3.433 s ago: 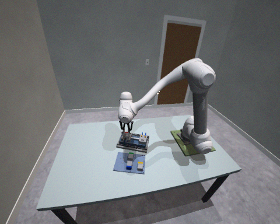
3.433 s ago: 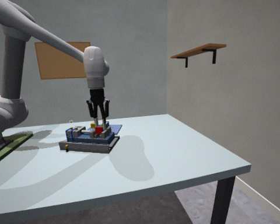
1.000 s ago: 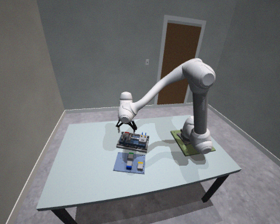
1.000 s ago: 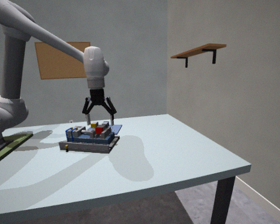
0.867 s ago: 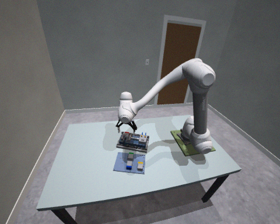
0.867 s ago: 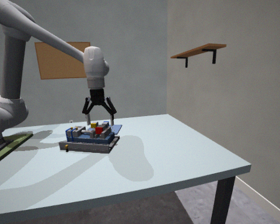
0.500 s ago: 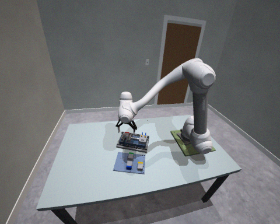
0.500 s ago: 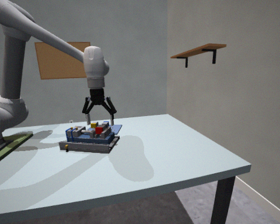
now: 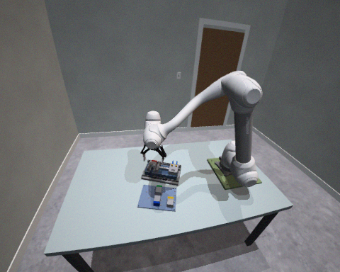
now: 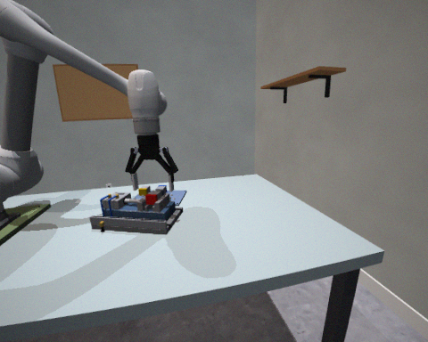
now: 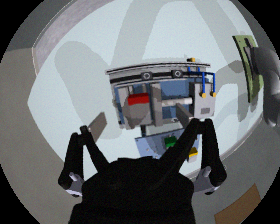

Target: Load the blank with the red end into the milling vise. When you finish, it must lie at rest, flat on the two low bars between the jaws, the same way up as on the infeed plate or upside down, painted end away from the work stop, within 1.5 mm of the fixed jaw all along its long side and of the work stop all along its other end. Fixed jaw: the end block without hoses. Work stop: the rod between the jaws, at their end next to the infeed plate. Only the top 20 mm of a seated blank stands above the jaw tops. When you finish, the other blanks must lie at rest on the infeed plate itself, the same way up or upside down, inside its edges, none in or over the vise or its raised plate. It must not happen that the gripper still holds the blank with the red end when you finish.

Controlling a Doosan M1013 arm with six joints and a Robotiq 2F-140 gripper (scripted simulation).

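Now: hand 40 mm above the red-ended blank. Round my hand: milling vise 60 mm behind, 30 mm to the left, 100 mm below; then blue-ended blank 40 mm ahead, 290 mm to the left, 110 mm below; then green-ended blank 10 mm ahead, 200 mm to the left, 110 mm below.
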